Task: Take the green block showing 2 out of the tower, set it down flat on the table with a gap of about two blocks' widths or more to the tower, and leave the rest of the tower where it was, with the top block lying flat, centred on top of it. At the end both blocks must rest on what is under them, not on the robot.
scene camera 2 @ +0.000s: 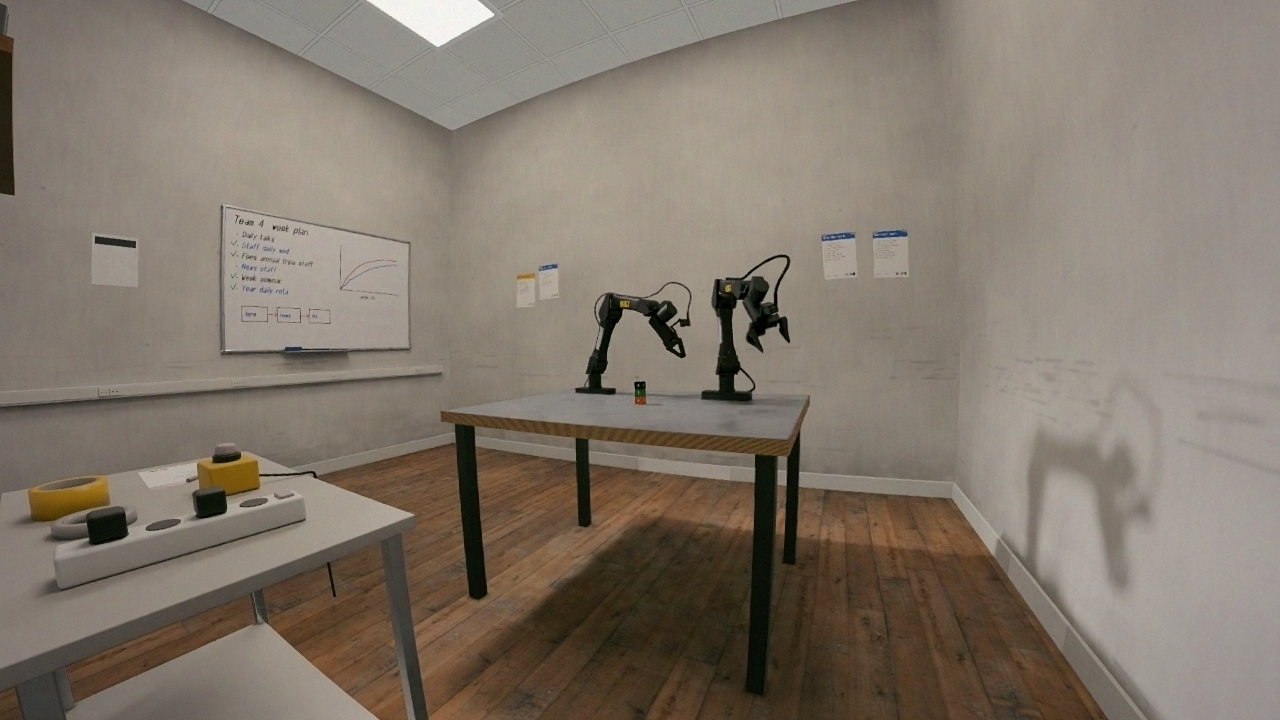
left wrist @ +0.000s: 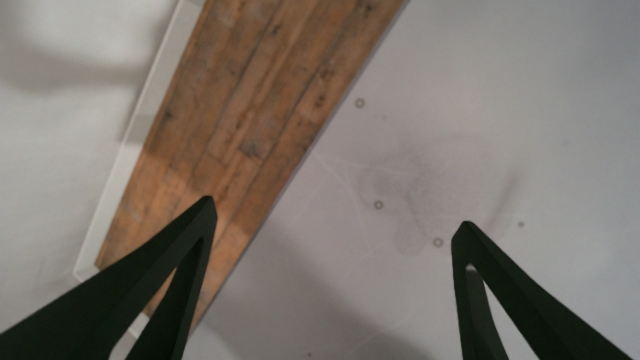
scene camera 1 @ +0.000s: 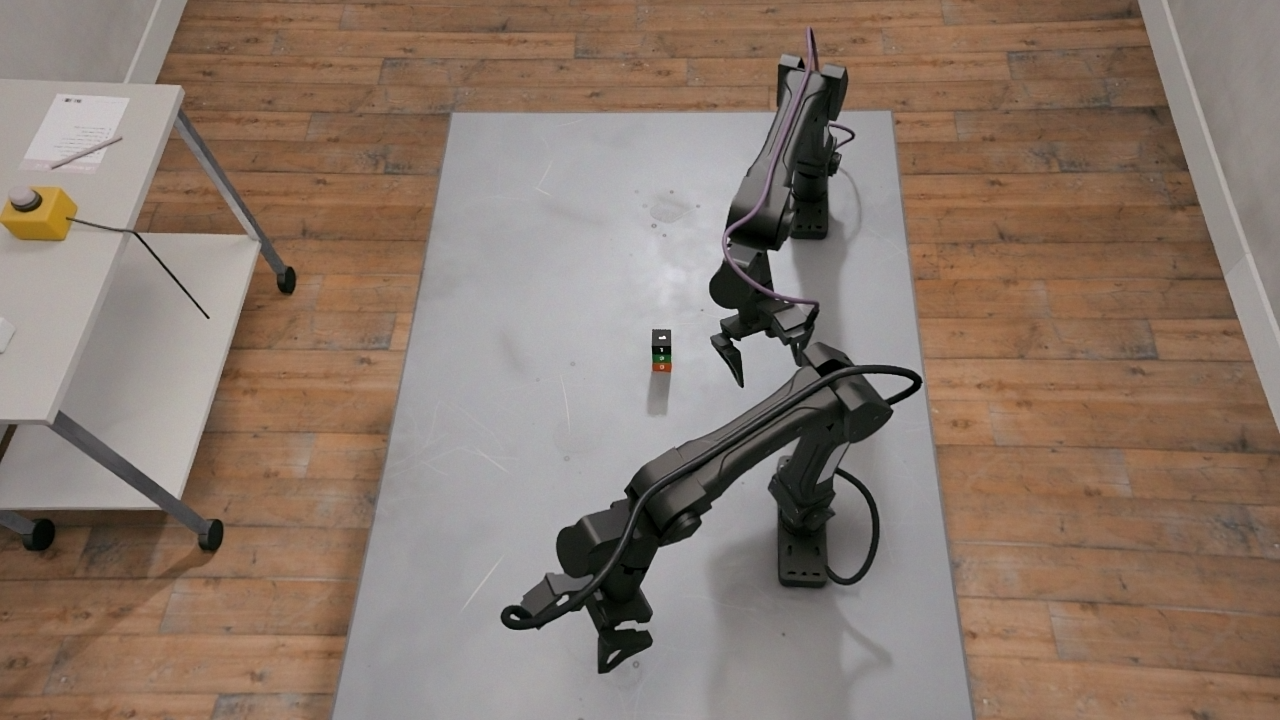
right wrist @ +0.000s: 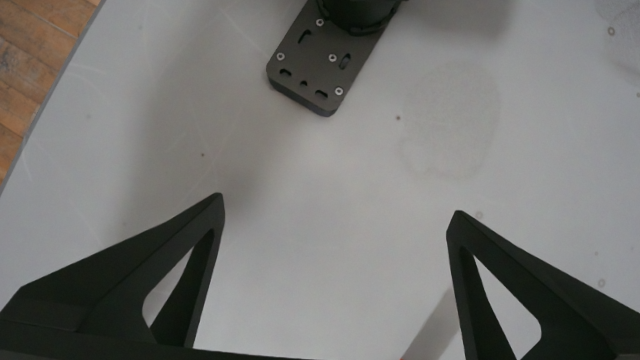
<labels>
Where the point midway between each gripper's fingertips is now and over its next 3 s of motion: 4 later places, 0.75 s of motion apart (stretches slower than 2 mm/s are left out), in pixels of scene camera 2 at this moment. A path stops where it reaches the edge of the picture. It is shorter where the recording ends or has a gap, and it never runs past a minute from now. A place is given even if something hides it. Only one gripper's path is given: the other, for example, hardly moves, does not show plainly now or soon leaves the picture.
My left gripper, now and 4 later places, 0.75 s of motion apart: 776,347; 717,307; 650,279; 648,283; 649,353
</labels>
